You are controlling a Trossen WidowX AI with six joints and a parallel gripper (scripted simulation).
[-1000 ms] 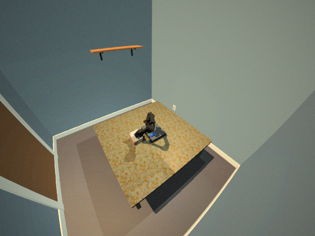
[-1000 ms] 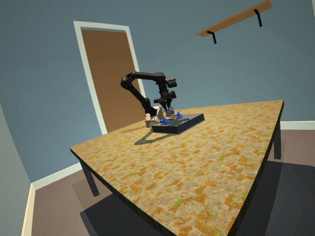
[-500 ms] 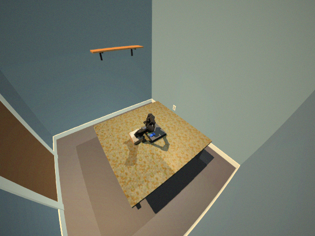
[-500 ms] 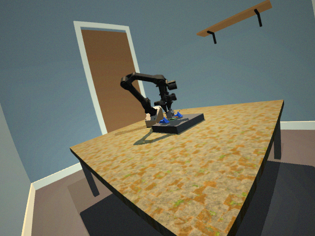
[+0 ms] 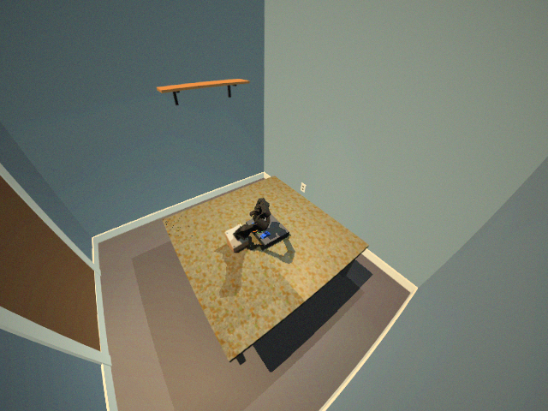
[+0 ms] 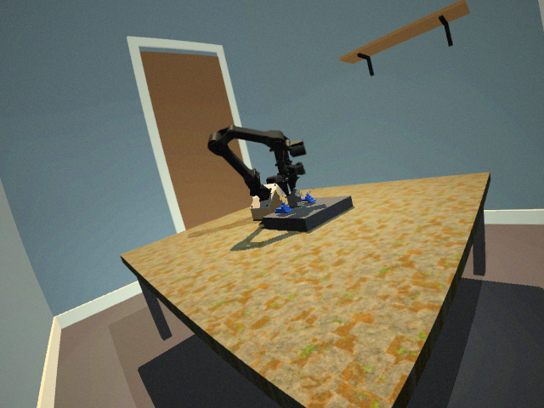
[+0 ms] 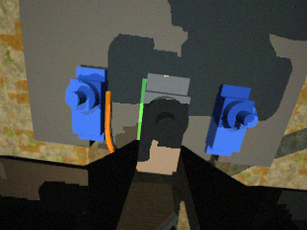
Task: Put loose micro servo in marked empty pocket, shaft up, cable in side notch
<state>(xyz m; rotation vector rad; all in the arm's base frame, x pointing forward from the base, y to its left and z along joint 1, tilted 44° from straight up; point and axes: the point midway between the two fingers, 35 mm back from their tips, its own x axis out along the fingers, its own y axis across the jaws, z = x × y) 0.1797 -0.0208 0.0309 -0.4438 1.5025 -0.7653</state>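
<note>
Now: the dark grey deck 120 mm ahead of my gripper tip, 80 mm below it and 20 mm to the right of it.
</note>
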